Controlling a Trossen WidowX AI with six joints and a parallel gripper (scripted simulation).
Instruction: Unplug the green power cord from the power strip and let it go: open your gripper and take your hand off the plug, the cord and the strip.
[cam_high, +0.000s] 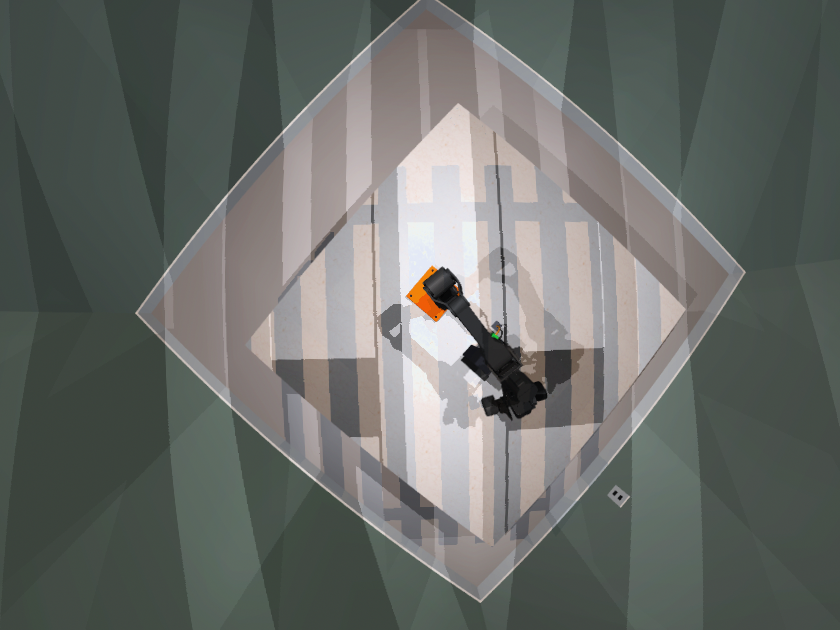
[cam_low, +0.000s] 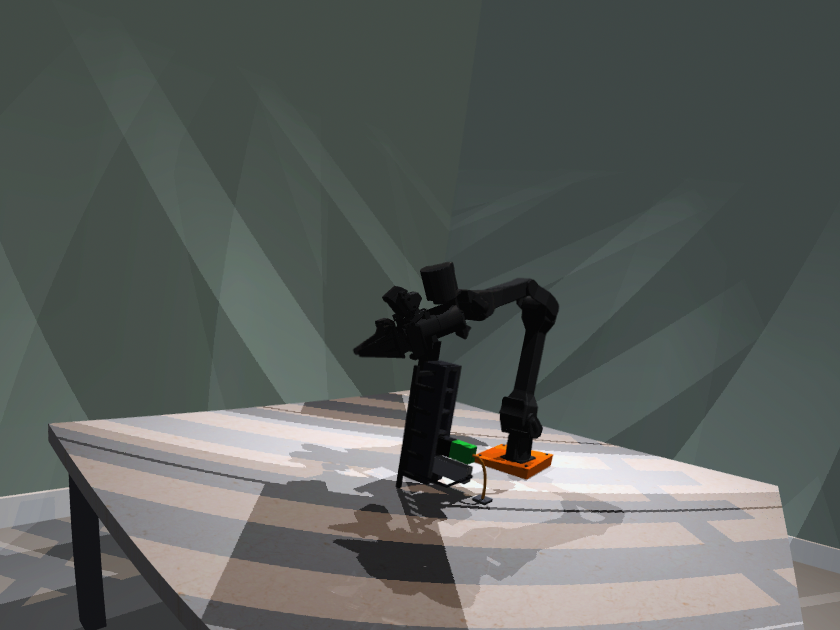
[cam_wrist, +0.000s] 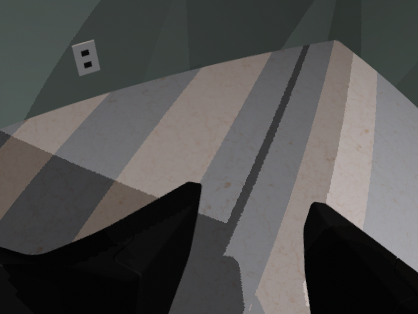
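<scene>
The green plug is 200 mm behind my gripper tip, 160 mm below it and 100 mm to the left of it.
</scene>
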